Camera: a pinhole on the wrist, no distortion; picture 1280 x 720 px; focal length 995.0 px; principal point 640.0 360.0 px. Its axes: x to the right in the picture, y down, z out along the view. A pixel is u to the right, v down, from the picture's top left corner.
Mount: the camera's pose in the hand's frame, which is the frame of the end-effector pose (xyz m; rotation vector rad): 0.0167 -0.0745 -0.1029 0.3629 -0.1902 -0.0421
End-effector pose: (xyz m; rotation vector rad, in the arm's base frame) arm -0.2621 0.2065 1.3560 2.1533 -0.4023 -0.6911
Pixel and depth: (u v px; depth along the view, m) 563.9 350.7 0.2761
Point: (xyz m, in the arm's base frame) -0.3869 0.2508 1.1652
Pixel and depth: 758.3 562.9 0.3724
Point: -0.4285 0.1280 1.1114
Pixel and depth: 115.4 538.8 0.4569
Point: -0.6822 0.2591 1.1948
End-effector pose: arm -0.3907 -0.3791 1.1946 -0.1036 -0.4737 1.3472
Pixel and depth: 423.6 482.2 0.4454
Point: -0.3768 -0.6354 1.4864
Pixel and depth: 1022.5 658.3 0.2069
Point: -0.3441 -0.3726 1.3526
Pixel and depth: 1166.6 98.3 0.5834
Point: -0.1232 -0.3710 1.7907
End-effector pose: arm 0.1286 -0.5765 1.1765 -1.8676 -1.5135 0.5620
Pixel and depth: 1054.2 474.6 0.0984
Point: 0.0692 -0.5286 1.2532
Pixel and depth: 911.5 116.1 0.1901
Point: -0.0371 -0.5114 1.2702
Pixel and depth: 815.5 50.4 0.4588
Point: -0.3196 -0.4652 1.2523
